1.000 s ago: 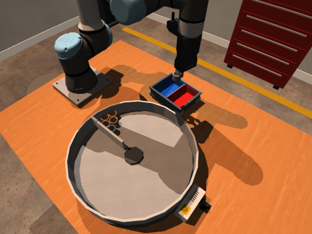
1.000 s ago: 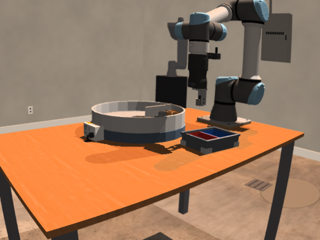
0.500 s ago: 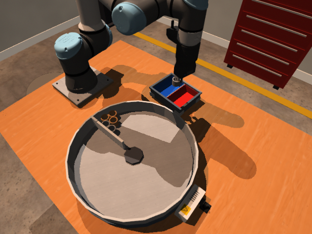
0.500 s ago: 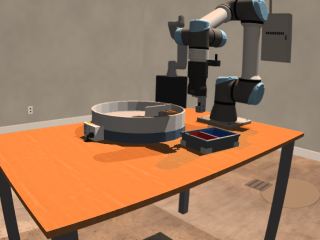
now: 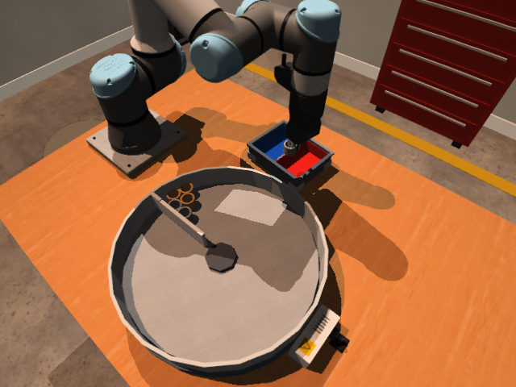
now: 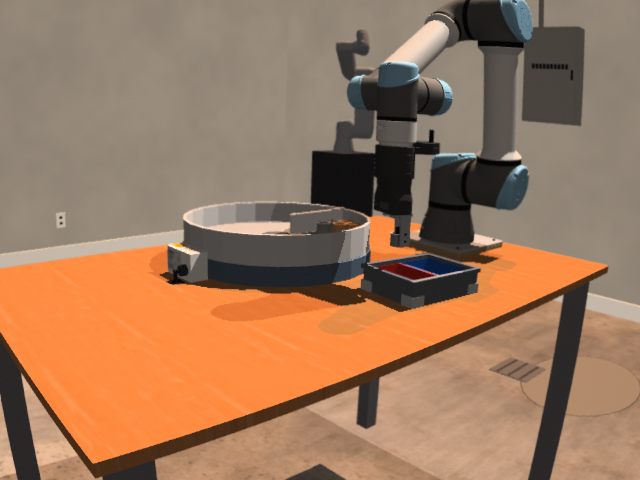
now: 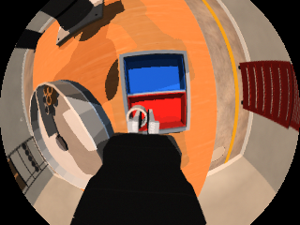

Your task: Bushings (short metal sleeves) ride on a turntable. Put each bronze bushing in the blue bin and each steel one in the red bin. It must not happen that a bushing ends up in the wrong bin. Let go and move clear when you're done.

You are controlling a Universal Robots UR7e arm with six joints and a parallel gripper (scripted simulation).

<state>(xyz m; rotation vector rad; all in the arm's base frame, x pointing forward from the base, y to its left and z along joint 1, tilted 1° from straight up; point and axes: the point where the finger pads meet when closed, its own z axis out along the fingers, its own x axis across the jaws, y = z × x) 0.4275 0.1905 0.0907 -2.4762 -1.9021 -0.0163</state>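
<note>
Right now my hand is 3 cm past the bin, 3 cm to the right of it and 8 cm above it. From my hand the other things lie so: turntable 5 cm ahead, 32 cm to the right, 6 cm below.
</note>
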